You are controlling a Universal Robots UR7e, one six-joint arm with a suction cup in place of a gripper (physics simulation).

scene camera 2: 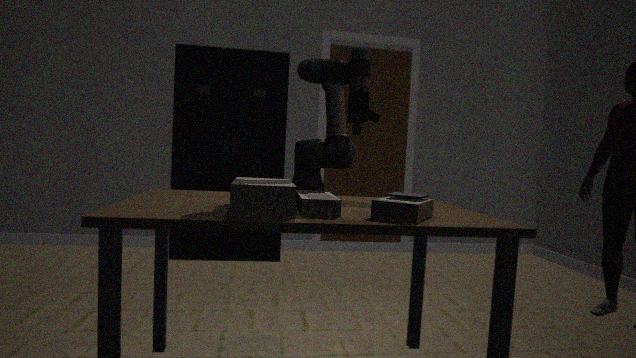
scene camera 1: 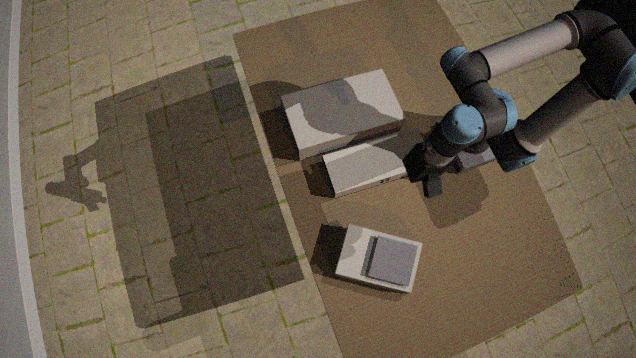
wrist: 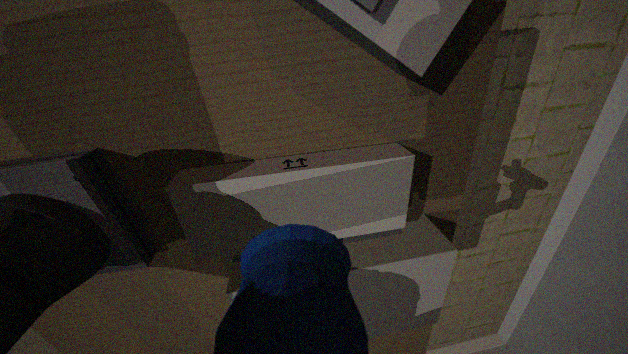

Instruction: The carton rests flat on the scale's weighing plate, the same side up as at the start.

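The carton, a low white box with two up arrows on one long side, lies flat on the table, apart from the scale. The white scale stands on the table with its grey weighing plate bare. My suction gripper is open and holds nothing. It hangs well above the table; in scene camera 1 it appears by the carton's right end. The cup itself is hidden in scene camera 1, and part of the carton is shadowed in the wrist view.
A larger, taller white box stands close beside the carton, on the side away from the scale. The arm's base plate is on the wooden table. A person stands at the far right in scene camera 2.
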